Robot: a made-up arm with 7 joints.
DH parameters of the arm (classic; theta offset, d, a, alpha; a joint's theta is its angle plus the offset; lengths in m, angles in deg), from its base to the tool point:
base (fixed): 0 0 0 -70
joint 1: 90 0 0 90
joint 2: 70 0 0 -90
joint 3: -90 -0.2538 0.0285 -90
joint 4: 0 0 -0.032 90
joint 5: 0 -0.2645 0 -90
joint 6: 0 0 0 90
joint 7: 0 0 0 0
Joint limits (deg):
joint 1: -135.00..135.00
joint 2: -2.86..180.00
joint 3: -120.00..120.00
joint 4: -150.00..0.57
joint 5: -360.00..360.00
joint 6: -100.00..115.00
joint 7: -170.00..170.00
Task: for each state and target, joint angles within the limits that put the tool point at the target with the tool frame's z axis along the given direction. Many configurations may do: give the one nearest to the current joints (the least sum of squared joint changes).
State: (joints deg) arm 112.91 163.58 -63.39 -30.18 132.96 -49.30 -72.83
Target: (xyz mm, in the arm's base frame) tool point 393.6 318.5 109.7 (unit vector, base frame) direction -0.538 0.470 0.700
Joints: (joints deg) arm 91.16 158.88 -67.50 0.45 128.41 -91.73 -72.83
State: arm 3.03 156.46 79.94 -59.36 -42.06 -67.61 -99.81
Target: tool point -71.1 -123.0 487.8 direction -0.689 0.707 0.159
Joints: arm -9.96 174.41 84.51 -39.68 -39.95 -79.15 -99.81
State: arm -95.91 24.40 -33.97 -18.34 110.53 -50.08 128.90
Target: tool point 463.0 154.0 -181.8 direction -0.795 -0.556 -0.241
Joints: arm -62.37 30.94 -44.67 -5.81 101.14 -38.56 128.90
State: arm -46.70 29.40 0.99 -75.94 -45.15 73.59 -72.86
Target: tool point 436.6 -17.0 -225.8 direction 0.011 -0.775 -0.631
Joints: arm -41.56 21.93 -29.66 -52.36 -89.89 111.35 -72.86
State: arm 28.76 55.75 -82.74 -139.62 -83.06 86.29 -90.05
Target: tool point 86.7 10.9 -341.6 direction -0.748 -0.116 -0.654
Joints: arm 4.12 54.58 -67.73 -108.32 -114.72 101.34 -90.05
